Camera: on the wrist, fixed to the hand. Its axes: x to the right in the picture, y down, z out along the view.
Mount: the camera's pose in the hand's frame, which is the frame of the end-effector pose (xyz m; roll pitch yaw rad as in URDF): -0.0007 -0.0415 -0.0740 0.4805 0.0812 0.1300
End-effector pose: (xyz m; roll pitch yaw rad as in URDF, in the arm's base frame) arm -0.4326 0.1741 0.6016 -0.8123 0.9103 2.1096
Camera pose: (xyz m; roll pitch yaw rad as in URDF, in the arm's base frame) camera -0.3534 0.2019 0.5894 -0.2858 1.0597 2.1710
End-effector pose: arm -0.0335 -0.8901 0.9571 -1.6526 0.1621 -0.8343
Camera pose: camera -0.0810 -0.9425 1.0040 -1.1985 0.2838 -0.9297
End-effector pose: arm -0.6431 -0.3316 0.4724 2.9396 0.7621 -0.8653
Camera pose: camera -0.5724 -0.3290 0.5193 -2.9589 0.6512 -1.0044
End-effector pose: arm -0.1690 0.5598 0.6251 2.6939 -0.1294 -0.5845
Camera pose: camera -0.1365 0.6216 0.6733 -3.0978 -0.2584 -0.6688
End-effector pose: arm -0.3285 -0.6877 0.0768 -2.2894 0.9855 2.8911
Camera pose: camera -0.3857 -0.6438 0.1216 -2.0495 1.0122 2.6118
